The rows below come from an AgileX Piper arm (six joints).
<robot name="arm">
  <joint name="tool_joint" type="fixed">
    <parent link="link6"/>
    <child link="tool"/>
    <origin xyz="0 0 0" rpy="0 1.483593 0"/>
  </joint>
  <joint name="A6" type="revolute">
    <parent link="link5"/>
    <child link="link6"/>
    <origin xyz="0.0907 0 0.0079" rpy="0 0 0"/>
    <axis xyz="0.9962 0 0.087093"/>
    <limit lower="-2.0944" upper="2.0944"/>
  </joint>
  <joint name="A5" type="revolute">
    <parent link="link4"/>
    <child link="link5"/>
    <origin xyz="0 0 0" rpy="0 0 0"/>
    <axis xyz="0 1 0"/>
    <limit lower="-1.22" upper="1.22"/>
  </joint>
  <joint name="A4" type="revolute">
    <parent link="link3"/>
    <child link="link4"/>
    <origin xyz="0.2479 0 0.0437" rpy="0 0 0"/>
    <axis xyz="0.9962 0 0.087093"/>
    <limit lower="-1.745" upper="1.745"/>
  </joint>
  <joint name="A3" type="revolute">
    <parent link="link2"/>
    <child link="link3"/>
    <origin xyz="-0.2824 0 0.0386" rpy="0 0 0"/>
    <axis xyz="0 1 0"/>
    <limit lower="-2.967" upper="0"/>
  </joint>
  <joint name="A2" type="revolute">
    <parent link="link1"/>
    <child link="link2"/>
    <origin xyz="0 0 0" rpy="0 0 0"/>
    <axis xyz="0 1 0"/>
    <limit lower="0" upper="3.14"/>
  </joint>
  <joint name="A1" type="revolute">
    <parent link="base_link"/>
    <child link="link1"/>
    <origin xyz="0 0 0.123" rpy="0 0 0"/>
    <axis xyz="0 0 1"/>
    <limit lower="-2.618" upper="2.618"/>
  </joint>
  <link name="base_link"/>
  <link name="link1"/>
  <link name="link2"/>
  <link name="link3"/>
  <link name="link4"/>
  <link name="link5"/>
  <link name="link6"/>
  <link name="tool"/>
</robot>
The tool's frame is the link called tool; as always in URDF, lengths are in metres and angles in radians.
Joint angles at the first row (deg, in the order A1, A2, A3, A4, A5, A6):
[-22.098 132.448 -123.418 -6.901 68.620 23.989]
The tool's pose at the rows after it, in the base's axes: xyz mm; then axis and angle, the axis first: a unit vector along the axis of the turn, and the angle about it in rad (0 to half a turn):
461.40 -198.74 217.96 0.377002 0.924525 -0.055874 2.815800
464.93 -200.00 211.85 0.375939 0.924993 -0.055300 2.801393
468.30 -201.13 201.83 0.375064 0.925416 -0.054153 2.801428
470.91 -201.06 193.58 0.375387 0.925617 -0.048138 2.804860
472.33 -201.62 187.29 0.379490 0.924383 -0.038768 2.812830
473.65 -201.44 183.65 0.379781 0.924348 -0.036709 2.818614
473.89 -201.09 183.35 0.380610 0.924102 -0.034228 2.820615
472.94 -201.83 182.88 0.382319 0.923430 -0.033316 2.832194
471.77 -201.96 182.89 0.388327 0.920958 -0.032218 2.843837
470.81 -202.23 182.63 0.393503 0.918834 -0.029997 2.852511
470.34 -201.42 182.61 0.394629 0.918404 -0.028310 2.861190
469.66 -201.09 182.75 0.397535 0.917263 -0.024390 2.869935
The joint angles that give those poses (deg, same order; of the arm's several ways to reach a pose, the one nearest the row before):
[-22.174 133.215 -123.511 -6.797 66.690 23.864]
[-22.174 134.020 -123.544 -6.772 65.090 23.865]
[-22.174 135.219 -123.543 -6.676 63.890 23.864]
[-22.174 136.178 -123.544 -5.978 63.122 23.777]
[-22.352 136.995 -123.767 -4.844 62.971 23.776]
[-22.314 137.595 -124.140 -4.606 63.076 23.777]
[-22.314 137.685 -124.266 -4.308 63.225 23.777]
[-22.449 137.824 -124.504 -4.163 63.983 23.777]
[-22.517 137.823 -124.579 -4.106 64.745 24.406]
[-22.619 137.823 -124.578 -3.885 65.249 24.864]
[-22.584 137.824 -124.630 -3.691 65.799 24.962]
[-22.653 137.822 -124.715 -3.223 66.382 25.100]

